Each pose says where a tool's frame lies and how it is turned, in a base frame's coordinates. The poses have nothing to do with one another.
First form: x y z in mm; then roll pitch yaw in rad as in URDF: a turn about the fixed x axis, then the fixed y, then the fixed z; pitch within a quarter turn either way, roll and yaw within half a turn.
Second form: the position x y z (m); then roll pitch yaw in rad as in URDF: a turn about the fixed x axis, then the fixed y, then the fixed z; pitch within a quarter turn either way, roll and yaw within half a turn. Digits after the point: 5 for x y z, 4 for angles.
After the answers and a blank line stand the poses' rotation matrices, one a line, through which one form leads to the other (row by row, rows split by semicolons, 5 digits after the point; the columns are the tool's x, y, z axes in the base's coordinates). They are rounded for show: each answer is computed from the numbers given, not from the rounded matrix.
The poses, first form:
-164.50, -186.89, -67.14, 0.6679, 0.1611, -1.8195
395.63, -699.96, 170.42, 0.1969, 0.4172, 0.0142
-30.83, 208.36, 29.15, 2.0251, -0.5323, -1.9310
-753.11, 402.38, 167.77, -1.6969, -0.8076, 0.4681
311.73, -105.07, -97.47, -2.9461, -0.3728, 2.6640
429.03, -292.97, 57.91, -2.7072, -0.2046, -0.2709
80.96, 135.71, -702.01, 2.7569, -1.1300, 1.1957
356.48, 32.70, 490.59, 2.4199, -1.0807, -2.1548
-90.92, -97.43, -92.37, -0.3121, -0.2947, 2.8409
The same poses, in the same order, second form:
-0.16450, -0.18689, -0.06714, 0.6679, 0.1611, -1.8195
0.39563, -0.69996, 0.17042, 0.1969, 0.4172, 0.0142
-0.03083, 0.20836, 0.02915, 2.0251, -0.5323, -1.9310
-0.75311, 0.40238, 0.16777, -1.6969, -0.8076, 0.4681
0.31173, -0.10507, -0.09747, -2.9461, -0.3728, 2.6640
0.42903, -0.29297, 0.05791, -2.7072, -0.2046, -0.2709
0.08096, 0.13571, -0.70201, 2.7569, -1.1300, 1.1957
0.35648, 0.03270, 0.49059, 2.4199, -1.0807, -2.1548
-0.09092, -0.09743, -0.09237, -0.3121, -0.2947, 2.8409

-0.24296 0.73651 -0.63128; -0.95668 -0.28954 0.03039; -0.16040 0.61132 0.77496
0.91413 0.06534 0.40011; 0.01298 0.98170 -0.18997; -0.40520 0.17885 0.89656
-0.30370 -0.24994 -0.91940; -0.80635 0.58145 0.10829; 0.50752 0.77424 -0.37812
0.61688 0.69652 -0.36650; 0.31188 0.21122 0.92635; 0.72263 -0.68575 -0.08694
-0.82710 0.38805 -0.40659; 0.42807 0.90371 -0.00829; 0.36422 -0.18091 -0.91357
0.94343 -0.16036 0.29021; -0.26202 -0.89693 0.35619; 0.20318 -0.41208 -0.88821
0.15631 0.73812 0.65631; 0.39700 -0.65539 0.64254; 0.90441 0.16011 -0.39548
-0.25954 -0.30488 -0.91634; -0.39270 0.90019 -0.18829; 0.88229 0.31098 -0.35336
-0.91396 -0.36706 0.17307; 0.28341 -0.88257 -0.37515; 0.29045 -0.29382 0.91066

